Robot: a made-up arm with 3 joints.
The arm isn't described. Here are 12 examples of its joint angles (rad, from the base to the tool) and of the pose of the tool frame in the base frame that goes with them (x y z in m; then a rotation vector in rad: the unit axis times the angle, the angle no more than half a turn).
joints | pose
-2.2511 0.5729 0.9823 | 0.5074 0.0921 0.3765 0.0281 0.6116 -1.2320
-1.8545 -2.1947 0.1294 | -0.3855 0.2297 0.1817 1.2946 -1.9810 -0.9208
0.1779 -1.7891 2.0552 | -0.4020 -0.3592 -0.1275 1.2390 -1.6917 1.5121
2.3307 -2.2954 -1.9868 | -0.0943 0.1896 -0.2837 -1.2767 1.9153 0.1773
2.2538 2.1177 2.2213 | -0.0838 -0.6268 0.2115 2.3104 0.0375 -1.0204
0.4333 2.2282 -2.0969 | -0.0424 0.5190 0.1953 -0.7181 -2.2753 -0.8665
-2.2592 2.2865 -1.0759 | 0.0503 -0.3416 -0.1017 2.3142 -1.5550 1.2645
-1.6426 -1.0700 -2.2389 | -0.4739 -0.1109 0.0211 -1.2866 -0.3954 2.1174
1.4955 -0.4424 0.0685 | -0.1225 -0.0812 0.6011 0.3706 0.3208 1.5362
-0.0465 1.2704 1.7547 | -0.4661 0.3437 0.3716 -0.8803 1.1107 1.4496
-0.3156 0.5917 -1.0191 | 0.2948 0.1815 0.4218 -0.5978 -0.2194 -1.2931
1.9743 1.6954 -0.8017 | -0.3949 0.0308 -0.0110 -0.3224 -1.7443 0.8662
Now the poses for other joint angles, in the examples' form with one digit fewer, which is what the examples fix.
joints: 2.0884 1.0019 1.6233
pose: -0.006 -0.557 0.404 1.275 0.302 -2.296
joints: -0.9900 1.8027 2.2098
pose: 0.114 0.596 0.343 0.055 1.888 0.856
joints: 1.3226 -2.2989 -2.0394
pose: 0.095 0.174 -0.296 -0.256 2.313 -0.366
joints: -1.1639 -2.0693 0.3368
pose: -0.465 0.005 0.231 1.542 -1.438 -0.504
